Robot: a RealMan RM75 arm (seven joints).
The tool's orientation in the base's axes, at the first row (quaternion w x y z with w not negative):
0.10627, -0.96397, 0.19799, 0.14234
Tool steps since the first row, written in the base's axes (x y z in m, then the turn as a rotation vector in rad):
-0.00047, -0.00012, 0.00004, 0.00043, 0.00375, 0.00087
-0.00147, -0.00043, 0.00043, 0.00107, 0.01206, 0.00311
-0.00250, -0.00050, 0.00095, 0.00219, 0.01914, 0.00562
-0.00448, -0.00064, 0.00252, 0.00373, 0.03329, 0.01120
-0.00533, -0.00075, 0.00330, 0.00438, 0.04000, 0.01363
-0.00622, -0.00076, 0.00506, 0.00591, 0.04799, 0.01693
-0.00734, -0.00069, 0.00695, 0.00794, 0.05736, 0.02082
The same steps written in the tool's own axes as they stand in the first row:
-0.00038, 0.00030, 0.00004, -0.00121, -0.00368, 0.00006
-0.00128, 0.00093, -0.00017, -0.00428, -0.01174, -0.00001
-0.00233, 0.00134, -0.00044, -0.00658, -0.01894, -0.00077
-0.00452, 0.00205, -0.00149, -0.01196, -0.03313, -0.00266
-0.00548, 0.00238, -0.00205, -0.01451, -0.03979, -0.00334
-0.00681, 0.00249, -0.00349, -0.01702, -0.04809, -0.00470
-0.00842, 0.00261, -0.00499, -0.01975, -0.05793, -0.00637

